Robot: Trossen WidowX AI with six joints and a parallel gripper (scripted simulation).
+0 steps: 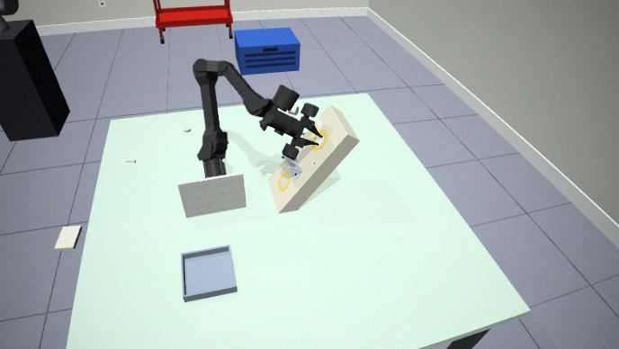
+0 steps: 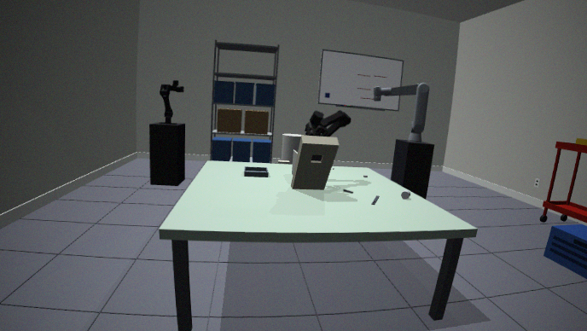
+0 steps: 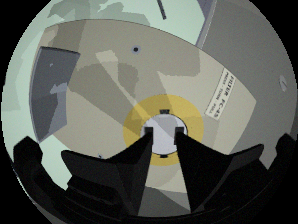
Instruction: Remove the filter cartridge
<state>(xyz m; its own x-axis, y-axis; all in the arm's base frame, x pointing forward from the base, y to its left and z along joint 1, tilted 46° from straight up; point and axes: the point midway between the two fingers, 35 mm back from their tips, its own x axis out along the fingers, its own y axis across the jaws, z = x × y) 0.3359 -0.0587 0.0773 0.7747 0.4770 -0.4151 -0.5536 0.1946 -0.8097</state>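
Right now my gripper tip is 1 cm short of the filter cartridge and 1 cm above it. Round my gripper tip: service panel 3 cm behind, 8 cm below; then tray 41 cm behind, 30 cm to the right, 22 cm below.
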